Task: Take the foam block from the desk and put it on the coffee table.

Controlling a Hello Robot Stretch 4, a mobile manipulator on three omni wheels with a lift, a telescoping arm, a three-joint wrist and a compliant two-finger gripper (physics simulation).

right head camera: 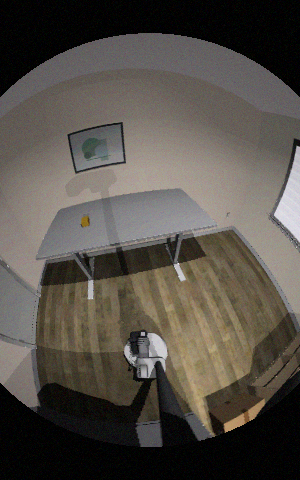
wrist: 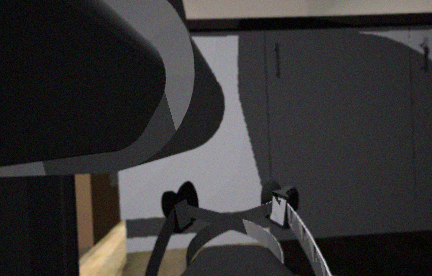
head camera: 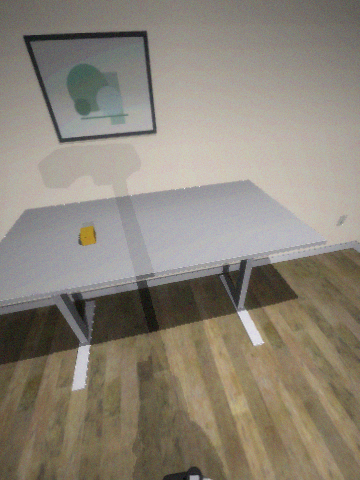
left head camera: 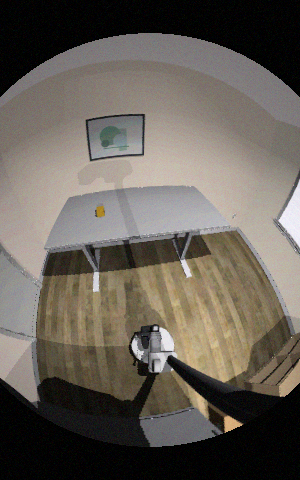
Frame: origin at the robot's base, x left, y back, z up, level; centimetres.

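Where they show: gripper, fingertip midpoint: (wrist: pixel 228 195) (left head camera: pixel 147 363).
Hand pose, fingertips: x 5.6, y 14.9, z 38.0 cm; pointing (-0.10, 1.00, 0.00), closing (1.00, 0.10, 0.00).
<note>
Each offset is from my fingertips to the top centre of the thing. "spot": to the spot under its first point. Level surfaces: height alone.
A yellow-orange foam block {dx +40.7, dy -108.4, dz +58.8 cm} (head camera: pixel 88 236) (left head camera: pixel 100 212) (right head camera: pixel 85 221) stands on the left part of the grey desk {dz +54.3 cm} (head camera: pixel 200 220) (left head camera: pixel 165 210) (right head camera: pixel 155 212), which is against the wall. My gripper (wrist: pixel 228 195) is open in the wrist view, its two fingertips apart with nothing between them. The gripper is folded in near my base, well away from the desk and the block. The coffee table does not show in a way I can make out.
Cardboard boxes (left head camera: pixel 272 382) (right head camera: pixel 235 410) stand on the floor at the lower right. Grey cabinet doors (wrist: pixel 340 125) face the wrist camera. The desk's legs {spot: dx +69.8, dy -106.4, dz -10.9 cm} (head camera: pixel 75 320) reach the wooden floor {dz -40.7 cm} (head camera: pixel 200 400). A framed picture (head camera: pixel 95 90) hangs above the desk.
</note>
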